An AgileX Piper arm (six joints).
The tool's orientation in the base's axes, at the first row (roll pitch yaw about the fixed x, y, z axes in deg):
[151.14 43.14 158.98]
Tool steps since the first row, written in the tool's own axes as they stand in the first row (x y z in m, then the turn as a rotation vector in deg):
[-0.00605 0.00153 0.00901 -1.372 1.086 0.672]
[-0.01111 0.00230 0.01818 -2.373 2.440 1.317]
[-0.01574 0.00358 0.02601 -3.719 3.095 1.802]
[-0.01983 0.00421 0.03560 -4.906 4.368 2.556]
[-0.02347 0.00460 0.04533 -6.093 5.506 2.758]
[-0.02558 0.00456 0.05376 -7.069 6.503 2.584]
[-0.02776 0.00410 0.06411 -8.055 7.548 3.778]
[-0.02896 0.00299 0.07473 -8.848 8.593 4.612]
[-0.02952 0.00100 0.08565 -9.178 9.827 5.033]
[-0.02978 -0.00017 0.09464 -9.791 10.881 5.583]
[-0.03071 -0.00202 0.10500 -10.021 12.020 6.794]
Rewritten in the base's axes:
[0.01073 0.00197 -0.00108 1.433 0.816 0.891]
[0.02089 0.00353 -0.00321 2.595 1.973 1.640]
[0.02979 0.00536 -0.00460 3.871 2.348 2.481]
[0.03960 0.00714 -0.00771 5.239 3.407 3.260]
[0.04920 0.00885 -0.01130 6.203 4.209 4.343]
[0.05681 0.01025 -0.01526 6.746 4.845 5.473]
[0.06587 0.01169 -0.02054 8.298 5.847 5.752]
[0.07446 0.01284 -0.02690 9.455 6.814 6.129]
[0.08282 0.01340 -0.03420 9.996 7.981 6.520]
[0.08957 0.01436 -0.04018 10.822 8.937 6.959]
[0.09778 0.01482 -0.04681 11.873 10.228 6.744]

